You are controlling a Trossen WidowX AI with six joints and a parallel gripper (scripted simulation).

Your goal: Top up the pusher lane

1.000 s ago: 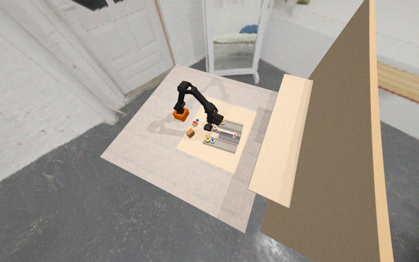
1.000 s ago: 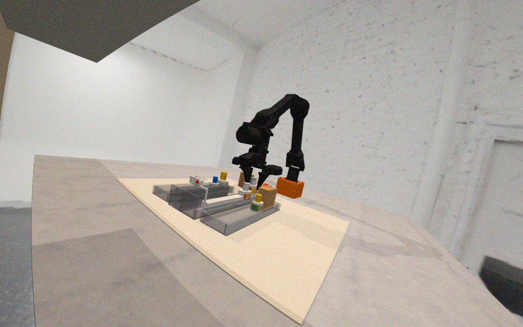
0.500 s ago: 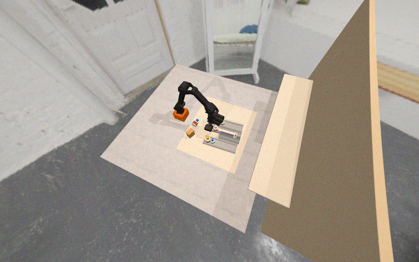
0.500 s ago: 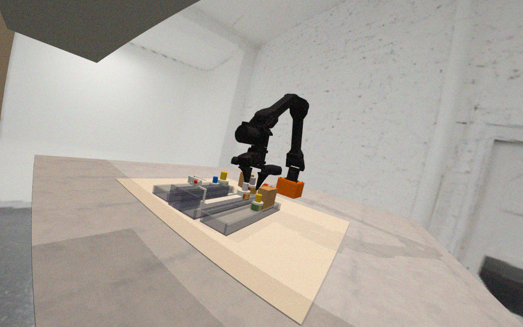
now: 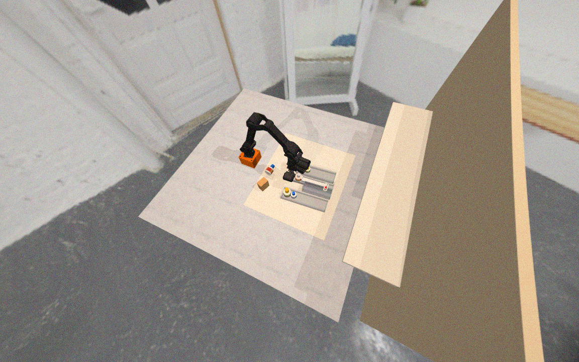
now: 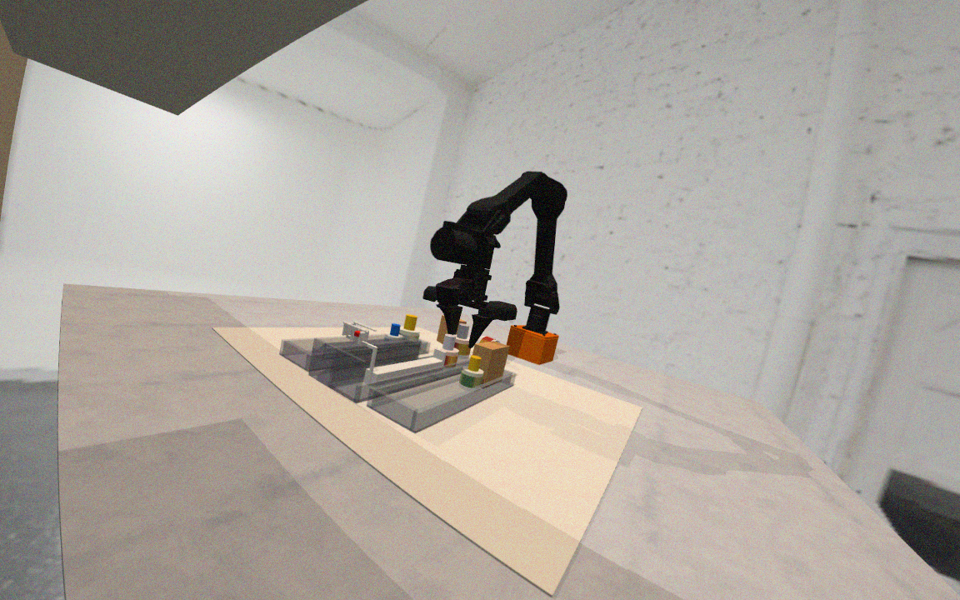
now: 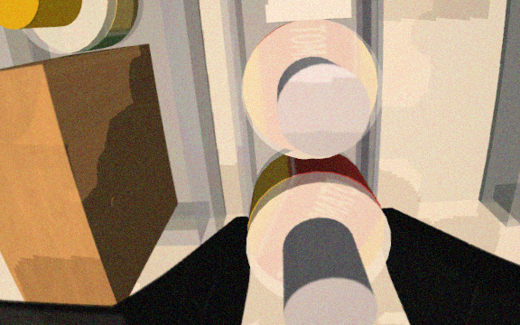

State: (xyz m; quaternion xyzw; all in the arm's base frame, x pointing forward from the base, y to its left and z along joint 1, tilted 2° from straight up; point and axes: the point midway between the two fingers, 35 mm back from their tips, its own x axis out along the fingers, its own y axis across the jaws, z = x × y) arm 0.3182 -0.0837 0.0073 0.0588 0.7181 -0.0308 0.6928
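Now: the brown box 3 cm ahead of my gripper tip, 8 cm to the left of it and 1 cm below it. The rest, counted from my gripper tip: sprung lane 15 cm ahead, 4 cm to the right, 3 cm below.
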